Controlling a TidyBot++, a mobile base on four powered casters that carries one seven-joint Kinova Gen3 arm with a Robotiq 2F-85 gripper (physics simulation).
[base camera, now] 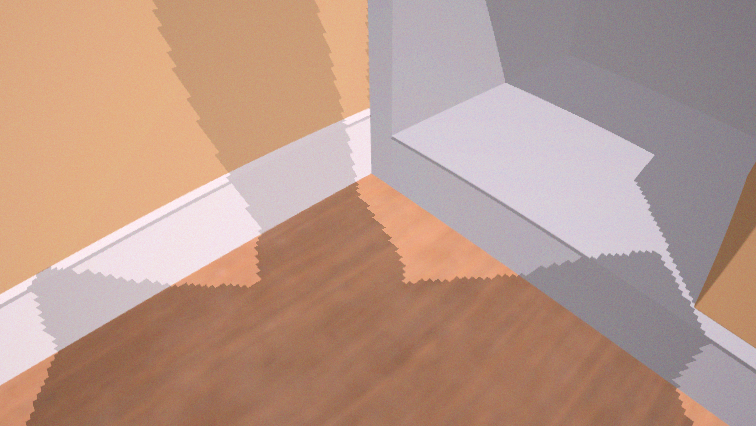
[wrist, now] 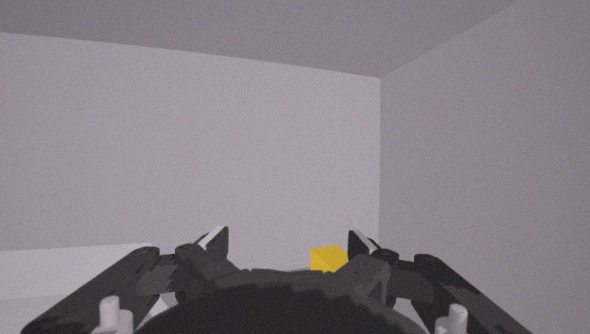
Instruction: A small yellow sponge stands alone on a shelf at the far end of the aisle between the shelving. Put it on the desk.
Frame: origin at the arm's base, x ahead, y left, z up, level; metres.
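Seen in the pictures: gripper, fingertip midpoint: (wrist: 288, 241).
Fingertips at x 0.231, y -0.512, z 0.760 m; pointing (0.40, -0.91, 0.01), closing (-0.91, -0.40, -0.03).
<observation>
A point is followed by its place in that frame.
The yellow sponge (wrist: 327, 259) {x 0.264, y -0.759, z 0.639 m} shows low in the wrist view, just left of the right fingertip and partly hidden behind the right finger and the gripper body. My gripper (wrist: 288, 241) {x 0.231, y -0.512, z 0.760 m} is open, with nothing between its fingers. The sponge appears beyond the fingers, right of their middle; how far off it is I cannot tell. The shelf surface under it is mostly hidden by the gripper. Neither the sponge nor the gripper shows in the base camera view. The desk does not show in either view.
In the wrist view the shelf's back panel (wrist: 225, 140) {x 0.448, y -0.697, z 0.859 m} meets a side panel (wrist: 485, 150) {x 0.037, y -0.742, z 0.836 m} on the right, under a top board (wrist: 300, 25) {x 0.284, y -0.666, z 1.019 m}. The base camera shows a grey shelf unit (base camera: 379, 95) {x 0.555, y -0.021, z -0.275 m} at right and an orange wall (base camera: 79, 105) {x 0.391, y 0.227, z -0.178 m} with white skirting at left, meeting in a corner.
</observation>
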